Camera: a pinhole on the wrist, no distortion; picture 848 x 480 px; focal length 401.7 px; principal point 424.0 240.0 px. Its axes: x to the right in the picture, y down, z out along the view. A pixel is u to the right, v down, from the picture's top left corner.
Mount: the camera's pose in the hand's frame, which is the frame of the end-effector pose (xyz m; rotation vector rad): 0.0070 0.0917 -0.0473 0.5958 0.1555 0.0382
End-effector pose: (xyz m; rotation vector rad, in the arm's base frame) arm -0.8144 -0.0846 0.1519 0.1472 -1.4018 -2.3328
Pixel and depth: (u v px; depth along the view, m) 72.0 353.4 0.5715
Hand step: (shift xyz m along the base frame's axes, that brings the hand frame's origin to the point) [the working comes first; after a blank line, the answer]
In the camera's frame: -0.5008 0.1613 0.5715

0.1504 0.6865 0.1195
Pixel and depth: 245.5 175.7 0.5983
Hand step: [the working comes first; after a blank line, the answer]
In the camera's frame: -0.2659 -0.0958 0.5983

-0.0776 0.5518 -0.1083
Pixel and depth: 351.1 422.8 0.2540
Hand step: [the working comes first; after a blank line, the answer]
In the camera's frame: -0.0461 0.1156 0.2540

-0.0582 0.1715 0.1498
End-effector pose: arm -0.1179 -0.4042 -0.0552 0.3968 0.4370 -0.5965
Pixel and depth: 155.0 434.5 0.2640
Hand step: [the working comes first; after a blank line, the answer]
In the camera's frame: -0.1768 0.1278 0.2640

0.0023 -0.0417 0.2913
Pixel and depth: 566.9 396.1 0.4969
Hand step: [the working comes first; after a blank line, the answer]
In the camera's frame: 0.1768 0.1931 0.4969

0.3098 -0.3350 0.2374
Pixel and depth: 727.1 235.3 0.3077
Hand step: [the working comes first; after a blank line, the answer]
In the camera's frame: 0.2322 -0.0036 0.3077

0.2194 -0.2564 -0.0140
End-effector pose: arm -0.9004 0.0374 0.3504 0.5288 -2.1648 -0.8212
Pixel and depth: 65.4 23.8 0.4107
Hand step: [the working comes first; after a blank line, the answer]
In the camera's frame: -0.3666 -0.2210 0.4107

0.0609 0.0076 -0.4992
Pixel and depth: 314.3 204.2 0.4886
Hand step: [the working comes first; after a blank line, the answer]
In the camera's frame: -0.1334 -0.0435 0.4886

-0.2083 0.0017 -0.3598
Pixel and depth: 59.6 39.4 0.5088
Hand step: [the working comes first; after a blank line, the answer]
In the camera's frame: -0.4616 -0.2541 0.5088

0.0637 0.0192 -0.6391
